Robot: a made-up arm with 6 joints. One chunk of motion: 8 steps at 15 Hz.
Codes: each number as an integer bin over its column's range. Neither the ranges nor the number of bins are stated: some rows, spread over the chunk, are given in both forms.
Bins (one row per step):
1: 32 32 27 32 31 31
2: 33 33 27 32 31 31
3: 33 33 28 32 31 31
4: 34 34 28 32 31 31
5: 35 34 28 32 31 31
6: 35 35 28 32 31 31
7: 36 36 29 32 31 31
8: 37 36 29 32 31 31
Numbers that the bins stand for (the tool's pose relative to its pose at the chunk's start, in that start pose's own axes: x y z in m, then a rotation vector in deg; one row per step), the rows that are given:
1: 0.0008 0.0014 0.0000 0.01 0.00 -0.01
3: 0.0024 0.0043 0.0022 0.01 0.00 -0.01
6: 0.0056 0.0100 0.0022 0.01 0.00 -0.01
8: 0.0087 0.0129 0.0044 0.01 0.00 -0.01
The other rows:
2: 0.0024 0.0043 0.0000 0.01 0.00 -0.01
4: 0.0040 0.0071 0.0022 0.01 0.00 -0.01
5: 0.0056 0.0071 0.0022 0.01 0.00 -0.01
7: 0.0071 0.0129 0.0044 0.01 0.00 -0.01

